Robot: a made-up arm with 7 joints.
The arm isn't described. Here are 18 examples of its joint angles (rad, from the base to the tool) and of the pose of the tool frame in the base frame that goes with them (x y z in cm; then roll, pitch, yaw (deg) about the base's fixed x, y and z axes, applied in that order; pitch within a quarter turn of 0, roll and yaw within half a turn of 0).
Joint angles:
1: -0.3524 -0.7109 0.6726 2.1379 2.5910 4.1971 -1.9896
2: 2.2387 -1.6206 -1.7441 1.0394 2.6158 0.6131 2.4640
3: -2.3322 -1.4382 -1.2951 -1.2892 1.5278 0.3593 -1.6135
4: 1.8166 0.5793 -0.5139 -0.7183 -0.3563 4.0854 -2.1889
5: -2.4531 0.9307 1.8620 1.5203 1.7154 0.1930 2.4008
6: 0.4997 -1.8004 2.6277 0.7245 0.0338 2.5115 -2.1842
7: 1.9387 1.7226 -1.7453 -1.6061 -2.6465 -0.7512 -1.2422
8: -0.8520 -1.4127 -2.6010 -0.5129 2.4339 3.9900 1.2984
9: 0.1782 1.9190 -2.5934 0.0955 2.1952 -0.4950 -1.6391
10: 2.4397 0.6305 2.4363 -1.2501 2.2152 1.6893 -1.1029
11: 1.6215 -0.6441 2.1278 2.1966 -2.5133 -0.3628 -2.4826
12: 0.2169 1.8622 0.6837 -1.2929 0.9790 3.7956 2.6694
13: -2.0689 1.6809 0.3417 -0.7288 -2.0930 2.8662 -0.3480
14: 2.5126 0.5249 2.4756 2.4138 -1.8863 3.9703 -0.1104
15: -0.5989 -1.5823 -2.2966 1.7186 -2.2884 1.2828 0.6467
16: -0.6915 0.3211 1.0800 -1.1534 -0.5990 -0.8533 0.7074
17: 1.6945 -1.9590 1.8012 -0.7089 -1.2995 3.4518 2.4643
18: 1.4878 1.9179 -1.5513 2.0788 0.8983 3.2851 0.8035
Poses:
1: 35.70 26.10 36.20 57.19 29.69 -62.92
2: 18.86 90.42 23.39 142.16 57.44 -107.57
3: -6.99 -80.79 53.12 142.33 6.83 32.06
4: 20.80 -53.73 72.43 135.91 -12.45 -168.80
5: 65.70 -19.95 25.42 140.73 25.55 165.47
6: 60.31 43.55 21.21 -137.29 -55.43 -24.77
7: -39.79 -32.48 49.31 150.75 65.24 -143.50
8: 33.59 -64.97 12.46 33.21 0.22 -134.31
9: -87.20 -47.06 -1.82 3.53 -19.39 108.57
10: 34.31 14.14 103.91 40.83 -1.58 178.32
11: -39.94 -29.78 66.84 -60.52 30.13 46.57
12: -44.05 -31.22 -11.23 -22.76 8.06 -91.36
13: 24.45 43.03 -11.07 -111.42 -62.35 -68.42
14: 20.26 -38.06 33.13 33.18 -60.55 -169.82
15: -11.73 -73.78 47.46 -6.70 35.63 -130.59
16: -61.41 -26.47 83.55 -61.76 -27.54 -99.89
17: 32.00 48.05 2.30 2.37 11.70 10.38
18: 31.07 -13.88 22.25 -167.01 17.04 154.97
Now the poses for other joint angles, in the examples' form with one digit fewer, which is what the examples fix.
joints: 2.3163 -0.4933 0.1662 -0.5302 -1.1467 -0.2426 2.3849
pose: 12.0 16.3 125.1 -115.8 47.9 -33.3
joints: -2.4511 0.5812 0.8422 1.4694 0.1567 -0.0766 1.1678
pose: 8.4 -42.7 91.2 -164.7 -24.1 -159.5
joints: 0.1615 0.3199 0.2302 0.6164 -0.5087 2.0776 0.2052
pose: -19.7 -7.7 112.9 15.3 12.5 -171.5
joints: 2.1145 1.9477 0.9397 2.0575 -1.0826 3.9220 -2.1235
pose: 4.4 -42.5 47.5 -172.0 15.1 150.7
